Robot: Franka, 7 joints.
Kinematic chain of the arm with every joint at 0, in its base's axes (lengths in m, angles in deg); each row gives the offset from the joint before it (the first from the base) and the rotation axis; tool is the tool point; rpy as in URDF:
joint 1: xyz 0 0 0.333 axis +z
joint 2: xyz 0 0 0 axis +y
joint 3: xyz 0 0 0.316 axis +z
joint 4: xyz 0.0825 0 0 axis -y
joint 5: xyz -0.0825 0 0.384 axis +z
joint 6: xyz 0 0 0 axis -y
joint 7: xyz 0.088 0 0 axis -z
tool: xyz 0 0 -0.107 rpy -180 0 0
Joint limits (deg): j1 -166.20..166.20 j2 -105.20..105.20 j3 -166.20..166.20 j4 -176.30..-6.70 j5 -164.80..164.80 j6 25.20..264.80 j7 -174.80..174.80
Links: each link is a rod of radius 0.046 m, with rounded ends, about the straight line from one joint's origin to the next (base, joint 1, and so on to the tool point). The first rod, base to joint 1, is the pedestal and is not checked.
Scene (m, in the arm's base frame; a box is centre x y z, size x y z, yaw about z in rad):
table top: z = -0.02
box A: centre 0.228 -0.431 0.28 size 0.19 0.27 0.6 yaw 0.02
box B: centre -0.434 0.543 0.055 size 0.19 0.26 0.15 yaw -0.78
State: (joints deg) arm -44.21 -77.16 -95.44 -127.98 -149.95 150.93 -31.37
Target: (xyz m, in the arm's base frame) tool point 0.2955 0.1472 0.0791
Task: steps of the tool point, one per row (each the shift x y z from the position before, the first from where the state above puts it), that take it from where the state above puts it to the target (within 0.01 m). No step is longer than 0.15 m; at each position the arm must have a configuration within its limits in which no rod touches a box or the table.
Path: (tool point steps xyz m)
1: 0.1159 0.0233 -0.0297
2: 0.0892 0.0573 -0.0284
3: 0.0645 0.0624 -0.0075
4: 0.0455 0.0475 0.0096
5: 0.0447 -0.0345 -0.0133
6: 0.0601 -0.0225 -0.0193
7: 0.0752 -0.0017 -0.0249
8: 0.0837 0.0304 -0.0293
9: 0.0773 0.0715 -0.0312
10: 0.0488 0.1136 -0.0295
11: -0.0039 0.1433 -0.0233

